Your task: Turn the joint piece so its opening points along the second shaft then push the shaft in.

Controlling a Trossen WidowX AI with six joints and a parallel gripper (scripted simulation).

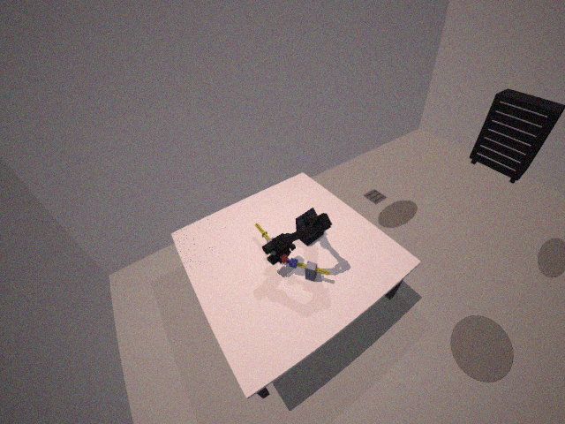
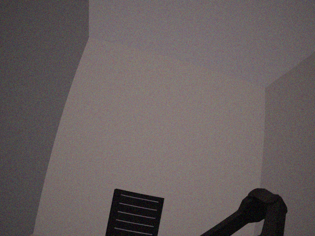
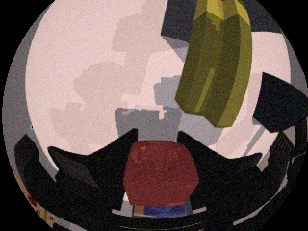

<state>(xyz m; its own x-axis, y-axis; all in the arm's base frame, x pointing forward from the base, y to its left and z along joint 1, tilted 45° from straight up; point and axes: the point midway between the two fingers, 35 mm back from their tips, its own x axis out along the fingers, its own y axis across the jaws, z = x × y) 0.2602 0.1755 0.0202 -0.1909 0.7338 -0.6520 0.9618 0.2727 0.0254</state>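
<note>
Now: the red square joint piece 40 mm above my gripper tip and 10 mm to the left of it.
</note>
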